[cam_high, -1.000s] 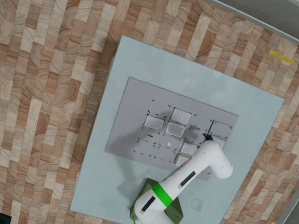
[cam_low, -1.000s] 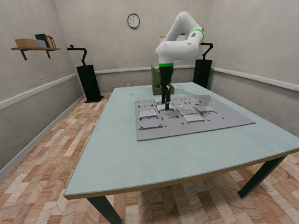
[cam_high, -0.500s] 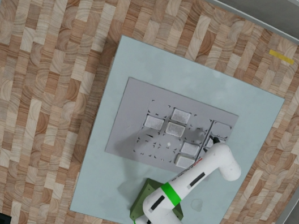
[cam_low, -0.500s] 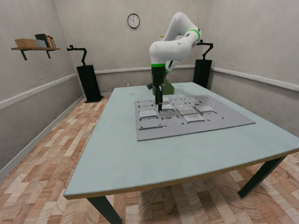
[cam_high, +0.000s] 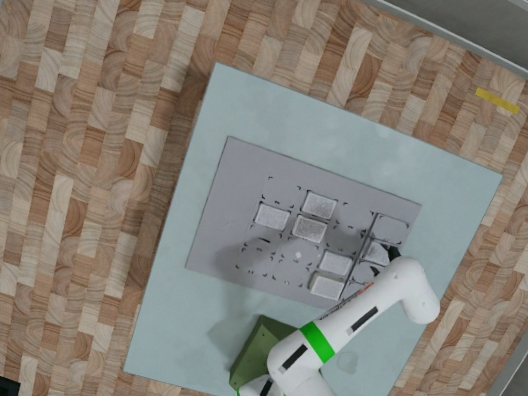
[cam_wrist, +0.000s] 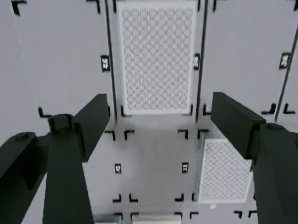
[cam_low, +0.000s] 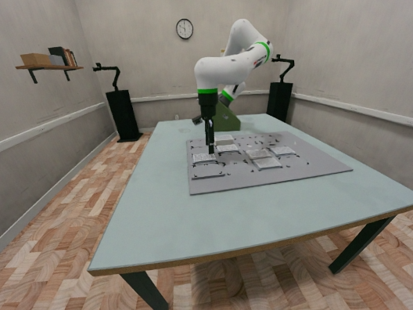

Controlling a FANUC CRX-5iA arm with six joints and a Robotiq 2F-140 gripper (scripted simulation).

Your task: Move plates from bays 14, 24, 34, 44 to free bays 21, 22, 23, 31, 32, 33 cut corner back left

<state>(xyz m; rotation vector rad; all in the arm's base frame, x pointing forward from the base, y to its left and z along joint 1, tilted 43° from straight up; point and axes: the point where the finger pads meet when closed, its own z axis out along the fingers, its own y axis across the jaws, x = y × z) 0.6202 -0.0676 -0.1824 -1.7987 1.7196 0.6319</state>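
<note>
The sealed 96-well plate lies 80 mm below my hand and 30 mm to the right of it. The rest, counted from my hand: small white patch: 290 mm to the left, 140 mm behind, 100 mm below; sealed deep-well block: 220 mm behind, 120 mm to the left, 80 mm below; small white round thing: 210 mm to the left, 110 mm behind, 100 mm below.
</note>
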